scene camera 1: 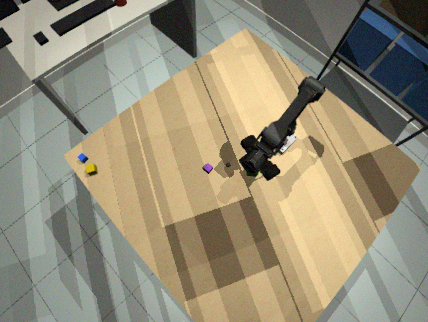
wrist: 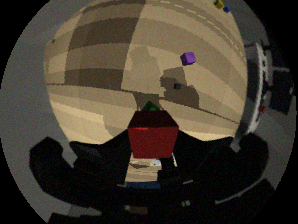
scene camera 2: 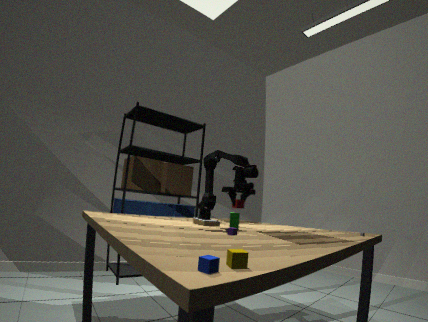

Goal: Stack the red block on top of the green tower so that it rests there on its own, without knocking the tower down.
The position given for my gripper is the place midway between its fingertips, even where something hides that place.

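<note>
A red block is carried by my gripper point(wrist: 151, 127).
</note>
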